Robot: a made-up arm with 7 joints.
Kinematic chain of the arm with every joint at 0, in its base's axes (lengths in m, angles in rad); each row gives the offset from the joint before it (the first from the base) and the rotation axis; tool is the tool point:
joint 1: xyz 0 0 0.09 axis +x
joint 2: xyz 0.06 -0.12 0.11 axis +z
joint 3: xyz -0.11 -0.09 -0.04 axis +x
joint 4: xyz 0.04 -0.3 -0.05 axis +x
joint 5: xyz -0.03 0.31 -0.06 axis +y
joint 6: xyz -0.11 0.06 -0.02 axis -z
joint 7: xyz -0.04 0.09 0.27 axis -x
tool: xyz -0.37 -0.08 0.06
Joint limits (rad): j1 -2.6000..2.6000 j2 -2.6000..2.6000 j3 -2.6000..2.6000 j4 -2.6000..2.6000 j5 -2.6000..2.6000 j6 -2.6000..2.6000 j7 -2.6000..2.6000
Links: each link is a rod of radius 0.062 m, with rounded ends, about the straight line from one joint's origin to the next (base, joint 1, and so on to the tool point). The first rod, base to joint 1, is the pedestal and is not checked.
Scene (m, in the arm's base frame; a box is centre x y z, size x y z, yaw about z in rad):
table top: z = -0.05
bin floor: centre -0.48 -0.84 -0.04 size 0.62 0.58 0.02 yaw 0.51
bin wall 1: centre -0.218 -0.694 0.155 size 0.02 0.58 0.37 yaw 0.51
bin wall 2: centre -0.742 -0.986 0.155 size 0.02 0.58 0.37 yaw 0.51
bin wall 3: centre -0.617 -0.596 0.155 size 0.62 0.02 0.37 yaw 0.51
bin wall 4: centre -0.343 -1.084 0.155 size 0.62 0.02 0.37 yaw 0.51
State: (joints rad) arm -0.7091 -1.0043 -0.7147 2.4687 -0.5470 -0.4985 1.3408
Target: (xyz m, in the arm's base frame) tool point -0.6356 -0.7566 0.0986
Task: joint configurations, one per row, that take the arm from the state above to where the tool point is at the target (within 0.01 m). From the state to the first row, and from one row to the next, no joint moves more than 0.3 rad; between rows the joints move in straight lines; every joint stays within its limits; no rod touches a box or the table.
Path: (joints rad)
1: -0.5786 -0.7224 -0.6040 2.4701 -0.3116 -0.4977 1.3256
2: -0.4482 -0.4405 -0.4933 2.4715 -0.0763 -0.4970 1.3104
3: -0.3177 -0.1586 -0.3827 2.4729 0.1591 -0.4962 1.2953
4: -0.1014 -0.2233 -0.1820 2.6000 0.1550 -0.7271 1.2494

